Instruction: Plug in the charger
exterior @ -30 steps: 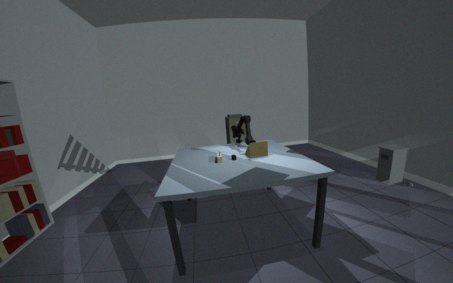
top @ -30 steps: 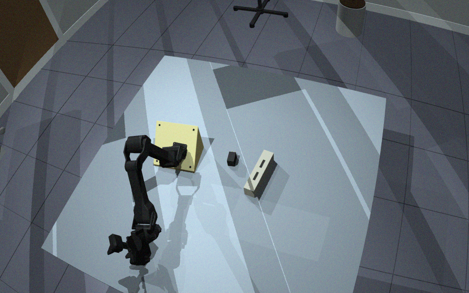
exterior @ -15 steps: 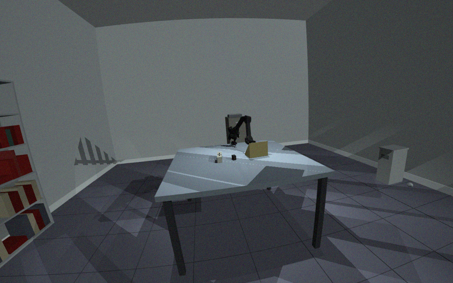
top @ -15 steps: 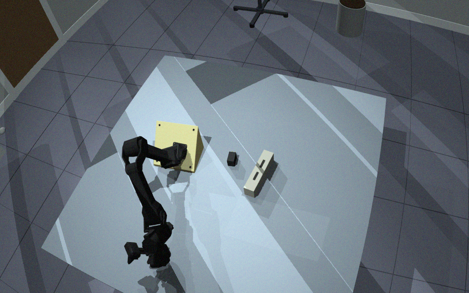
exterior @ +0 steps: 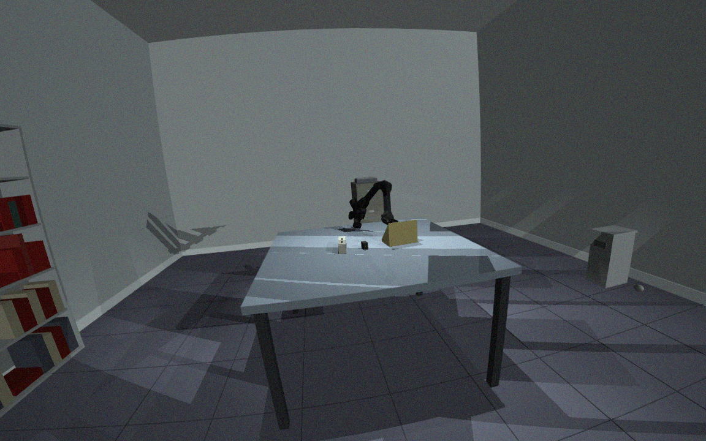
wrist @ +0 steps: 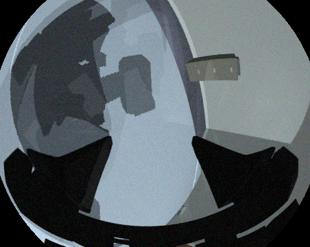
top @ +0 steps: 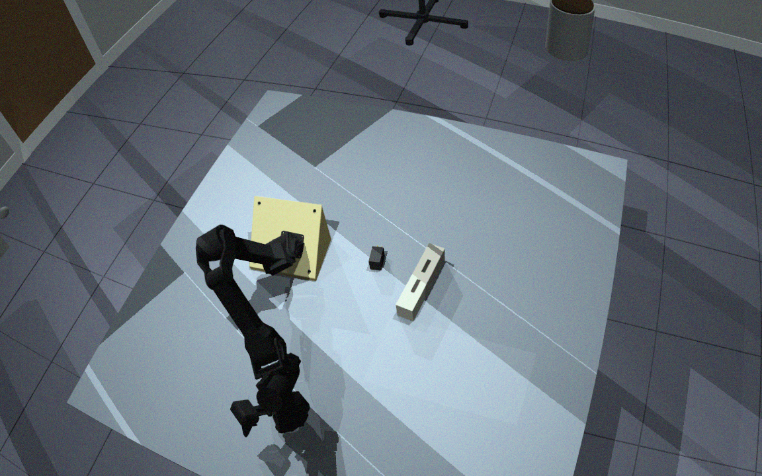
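Now: gripper tip 560 mm to the right of the black two-prong charger, 120 mm short of it and 20 mm above it.
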